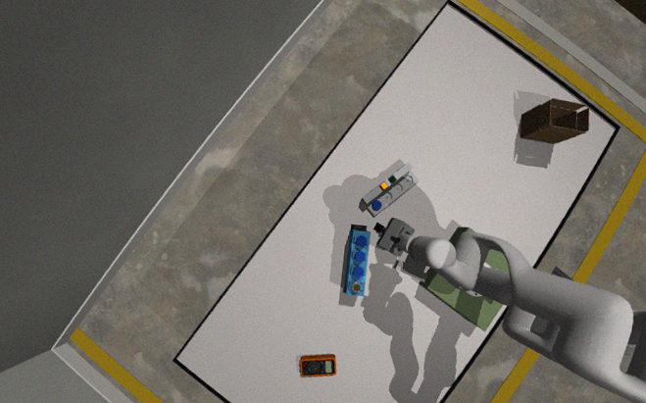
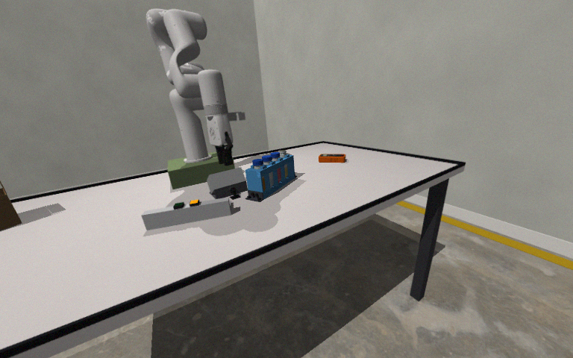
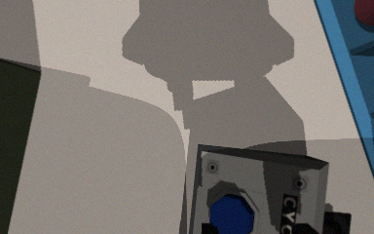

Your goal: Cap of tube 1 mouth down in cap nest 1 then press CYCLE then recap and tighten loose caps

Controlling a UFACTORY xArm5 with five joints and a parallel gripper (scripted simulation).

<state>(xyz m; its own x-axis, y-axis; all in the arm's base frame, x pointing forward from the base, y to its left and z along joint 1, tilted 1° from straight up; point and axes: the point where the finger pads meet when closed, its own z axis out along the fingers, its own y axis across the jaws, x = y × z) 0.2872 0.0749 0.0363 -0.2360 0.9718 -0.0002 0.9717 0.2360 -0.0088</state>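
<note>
Right now my hand is 5 cm above the blue key, 1 cm to the right of it and 1 cm past it. The rest, counted from my hand: blue cap: 15 cm ahead, 11 cm below, 7 cm to the right; green key: 5 cm below, 4 cm to the right; grey key housing: 7 cm below, 2 cm to the right, 1 cm ahead.
</note>
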